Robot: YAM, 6 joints.
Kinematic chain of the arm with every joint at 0, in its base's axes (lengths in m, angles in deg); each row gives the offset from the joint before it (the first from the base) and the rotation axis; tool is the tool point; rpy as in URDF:
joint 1: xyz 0 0 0.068 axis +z
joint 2: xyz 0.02 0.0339 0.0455 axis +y
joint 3: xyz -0.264 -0.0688 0 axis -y
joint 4: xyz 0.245 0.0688 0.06 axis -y
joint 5: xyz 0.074 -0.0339 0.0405 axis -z
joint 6: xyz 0.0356 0 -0.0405 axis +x
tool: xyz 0 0 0 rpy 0 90 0
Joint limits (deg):
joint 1: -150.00..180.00
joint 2: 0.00..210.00
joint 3: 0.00..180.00
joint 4: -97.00..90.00
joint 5: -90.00..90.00
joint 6: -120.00..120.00
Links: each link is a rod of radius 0.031 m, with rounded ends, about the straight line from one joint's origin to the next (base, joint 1, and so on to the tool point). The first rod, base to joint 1, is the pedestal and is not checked.
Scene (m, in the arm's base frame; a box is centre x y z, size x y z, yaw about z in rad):
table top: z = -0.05
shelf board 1: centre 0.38 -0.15 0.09 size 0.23 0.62 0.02 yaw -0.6
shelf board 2: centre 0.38 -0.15 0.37 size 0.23 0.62 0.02 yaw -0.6
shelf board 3: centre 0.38 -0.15 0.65 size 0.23 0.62 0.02 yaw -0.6
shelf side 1: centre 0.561 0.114 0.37 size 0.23 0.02 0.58 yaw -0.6
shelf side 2: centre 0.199 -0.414 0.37 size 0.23 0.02 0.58 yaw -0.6
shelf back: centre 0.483 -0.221 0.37 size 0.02 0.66 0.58 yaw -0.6
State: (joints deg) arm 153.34 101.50 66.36 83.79 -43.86 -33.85
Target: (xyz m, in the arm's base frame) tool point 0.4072 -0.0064 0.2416
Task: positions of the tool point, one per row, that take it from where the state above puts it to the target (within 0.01 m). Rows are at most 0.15 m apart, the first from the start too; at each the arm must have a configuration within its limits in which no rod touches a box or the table.
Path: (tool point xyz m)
1: -0.3014 0.2293 0.3452
2: -0.2376 0.3002 0.3351
3: -0.1572 0.3534 0.3250
4: -0.0652 0.3849 0.3147
5: 0.0326 0.3924 0.3045
6: 0.1299 0.3749 0.2941
7: 0.2204 0.3332 0.2837
8: 0.2979 0.2698 0.2732
9: 0.3573 0.1884 0.2628
10: 0.3946 0.0944 0.2521
11: 0.4072 -0.0064 0.2416

